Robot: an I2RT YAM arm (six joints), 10 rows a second.
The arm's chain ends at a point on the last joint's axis. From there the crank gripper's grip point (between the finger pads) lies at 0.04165 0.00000 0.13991 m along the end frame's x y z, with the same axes.
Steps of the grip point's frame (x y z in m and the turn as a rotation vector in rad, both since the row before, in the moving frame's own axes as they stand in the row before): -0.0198 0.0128 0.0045 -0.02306 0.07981 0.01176; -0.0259 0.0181 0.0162 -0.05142 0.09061 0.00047; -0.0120 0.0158 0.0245 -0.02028 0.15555 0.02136; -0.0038 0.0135 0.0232 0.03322 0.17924 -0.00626; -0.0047 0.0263 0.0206 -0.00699 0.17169 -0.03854
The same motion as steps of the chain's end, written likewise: -0.0308 0.0091 0.0083 -0.02306 0.07981 0.01176; -0.0384 0.0110 0.0207 -0.05142 0.09061 0.00047; -0.0331 0.0119 0.0327 -0.02028 0.15555 0.02136; -0.0281 0.0183 0.0329 0.03322 0.17924 -0.00626; -0.0280 0.0274 0.0298 -0.00699 0.17169 -0.03854
